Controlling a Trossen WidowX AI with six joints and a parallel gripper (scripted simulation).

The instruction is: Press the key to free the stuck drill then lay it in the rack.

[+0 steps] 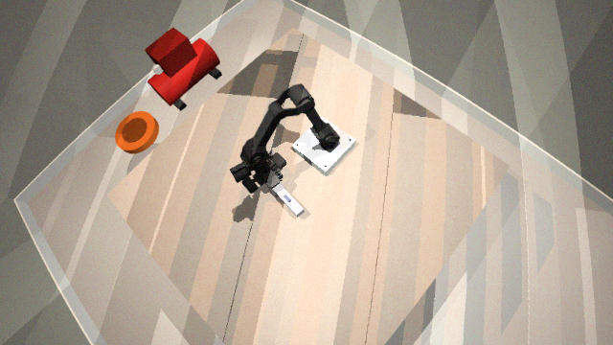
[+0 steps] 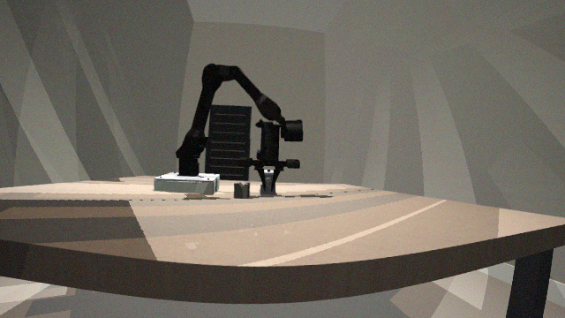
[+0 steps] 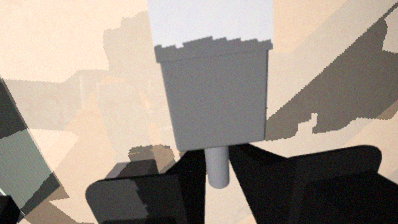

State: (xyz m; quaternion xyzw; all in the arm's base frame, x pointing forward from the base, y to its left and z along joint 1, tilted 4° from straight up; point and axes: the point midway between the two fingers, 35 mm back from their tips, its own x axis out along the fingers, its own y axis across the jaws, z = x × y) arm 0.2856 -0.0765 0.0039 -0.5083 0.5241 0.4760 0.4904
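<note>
Now: gripper tip 5 cm to the right of the drill and 4 cm below it. The rest, counted from my gripper tip: key: 14 cm to the left, 4 cm above; then rack: 8 cm behind, 5 cm to the right.
</note>
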